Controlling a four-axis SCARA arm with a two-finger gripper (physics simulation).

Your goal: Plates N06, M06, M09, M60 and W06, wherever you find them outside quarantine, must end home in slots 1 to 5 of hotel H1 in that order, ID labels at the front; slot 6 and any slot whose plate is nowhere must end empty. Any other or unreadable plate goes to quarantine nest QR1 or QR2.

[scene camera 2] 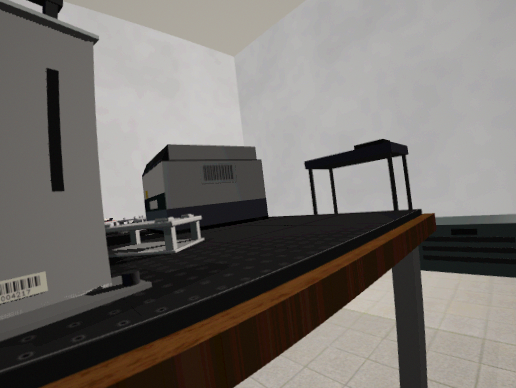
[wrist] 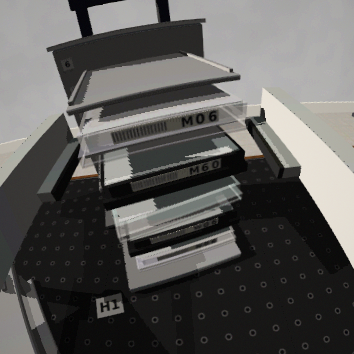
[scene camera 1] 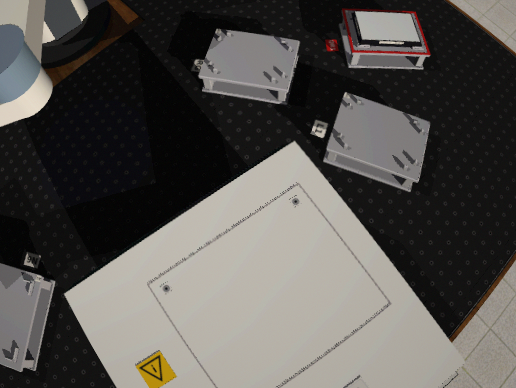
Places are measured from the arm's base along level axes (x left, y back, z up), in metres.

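Pixels of known places: gripper, fingertip midpoint: [wrist: 162,114]; arm's base, origin of the base link: [scene camera 1: 62,27].
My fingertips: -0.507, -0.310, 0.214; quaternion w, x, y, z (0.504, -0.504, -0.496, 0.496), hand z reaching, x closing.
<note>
For each thing: its middle in the pictures, then the offset to it from my fingertips, as dx, dy, dz. "spot": a spot on its surface instead.
- clear plate M06, body centre: [wrist: 147,96] -0.046, -0.011, -0.004
- Black plate M60, body centre: [wrist: 154,130] -0.046, -0.011, -0.032
- clear cover, body centre: [wrist: 154,159] -0.042, -0.015, -0.057
- low clear plate, surface spot: [wrist: 147,261] spot: +0.022, -0.028, -0.108
- red-rimmed nest, body centre: [scene camera 1: 383,37] +0.973, -0.258, -0.173
- large cream housing, body centre: [scene camera 1: 262,340] [scene camera 2: 201,190] +0.409, -0.512, -0.075
- tall grey cabinet, surface spot: [scene camera 2: 50,225] spot: -0.131, -0.059, -0.135
- grey instrument, surface spot: [scene camera 2: 215,185] spot: +0.264, -0.478, -0.074
Hotel H1, with its tag [wrist: 109,305], stands upright in the wrist view; its uppermost shelf [wrist: 155,80] bears no plate. My gripper [wrist: 162,114] is shut on clear plate M06 [wrist: 145,132], just below that shelf, its pads at the plate's two sides. M06's label faces me. Black plate M60 [wrist: 205,166] lies below it. Further down are a clear cover [wrist: 175,215], a black plate [wrist: 142,245] whose label ends in 06, and a low clear plate [wrist: 147,261] with an unreadable label. In scene camera 1 a red-rimmed nest [scene camera 1: 390,52] holds a black plate [scene camera 1: 365,42] with a pale top.
Grey nests [scene camera 1: 252,60] [scene camera 1: 377,137] [scene camera 1: 15,320] stand around a large cream housing [scene camera 1: 260,280]. Part of the arm [scene camera 1: 25,75] shows at top left. Scene camera 2 shows a tall grey cabinet [scene camera 2: 50,225], another nest [scene camera 2: 171,237], a grey instrument [scene camera 2: 215,185] and a dark stand [scene camera 2: 357,155].
</note>
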